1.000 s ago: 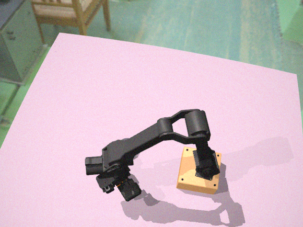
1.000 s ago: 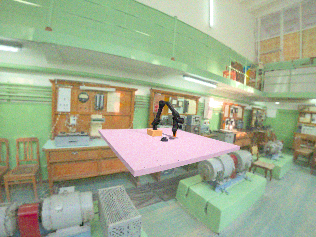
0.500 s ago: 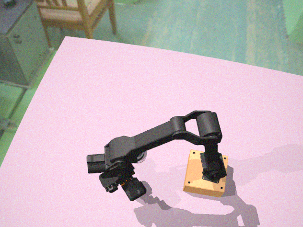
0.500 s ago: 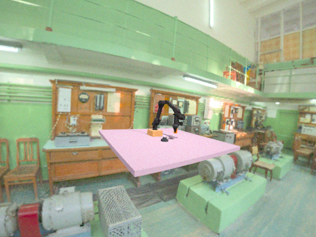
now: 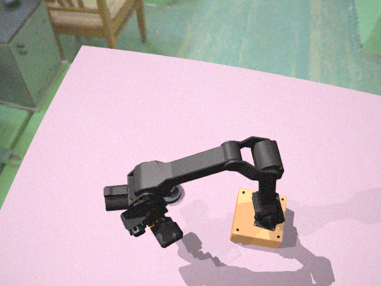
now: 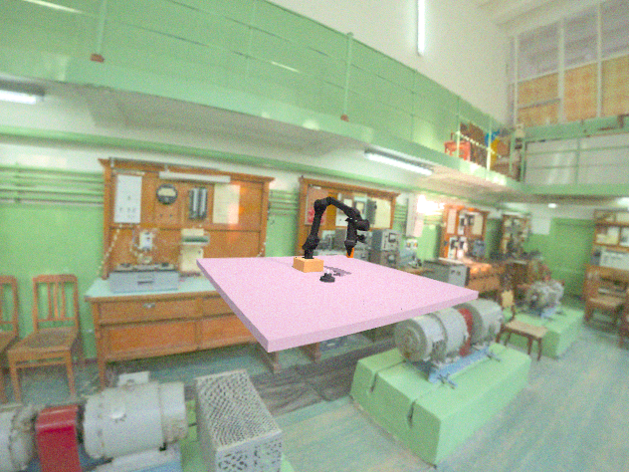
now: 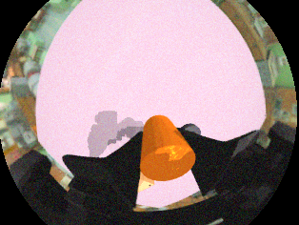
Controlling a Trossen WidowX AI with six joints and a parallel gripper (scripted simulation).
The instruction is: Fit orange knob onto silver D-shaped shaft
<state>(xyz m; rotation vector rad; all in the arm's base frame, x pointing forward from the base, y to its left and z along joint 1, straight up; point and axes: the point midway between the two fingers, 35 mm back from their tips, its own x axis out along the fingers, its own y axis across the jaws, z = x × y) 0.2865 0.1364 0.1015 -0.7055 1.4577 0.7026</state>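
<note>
Right now my gripper tip is 16 cm to the left of the dark round pedestal, 11 cm above it and 3 cm short of it. The rest, counted from my gripper tip: orange knob (3 cm above).
</note>
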